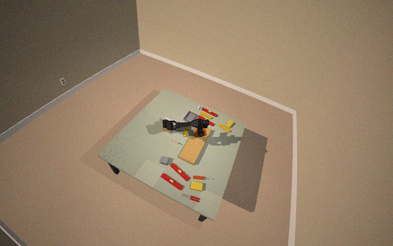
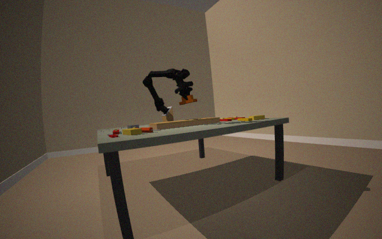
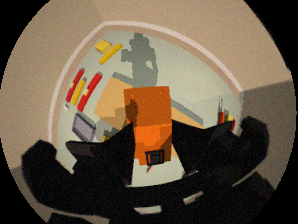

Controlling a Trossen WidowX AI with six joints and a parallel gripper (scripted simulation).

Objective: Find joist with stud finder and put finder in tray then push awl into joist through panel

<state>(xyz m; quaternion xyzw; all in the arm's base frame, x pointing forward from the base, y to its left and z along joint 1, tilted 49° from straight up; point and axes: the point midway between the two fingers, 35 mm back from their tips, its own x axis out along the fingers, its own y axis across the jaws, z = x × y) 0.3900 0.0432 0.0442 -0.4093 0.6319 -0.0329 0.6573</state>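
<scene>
Right now the orange stud finder is 2 cm behind my gripper tip, 1 cm to the right of it and 2 cm above it. From my gripper tip the other things lie so: grey tray 22 cm behind, 31 cm to the left, 18 cm below; grey block 24 cm behind, 38 cm to the right, 17 cm below; awl 21 cm behind, 12 cm to the right, 19 cm below.
</scene>
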